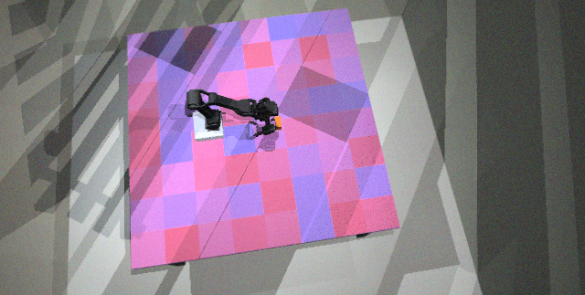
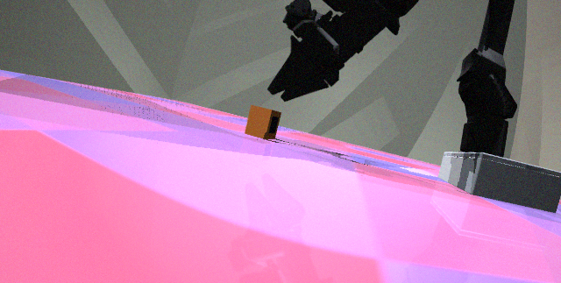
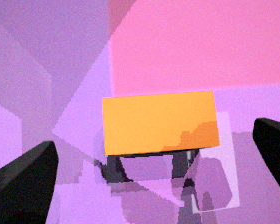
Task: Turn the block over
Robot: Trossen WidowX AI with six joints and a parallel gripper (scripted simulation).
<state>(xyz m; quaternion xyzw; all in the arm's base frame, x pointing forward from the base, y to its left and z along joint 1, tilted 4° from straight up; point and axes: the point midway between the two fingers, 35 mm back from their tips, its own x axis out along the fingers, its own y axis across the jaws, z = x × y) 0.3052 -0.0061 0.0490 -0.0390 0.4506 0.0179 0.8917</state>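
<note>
My gripper tip is now 40 mm above the orange block.
</note>
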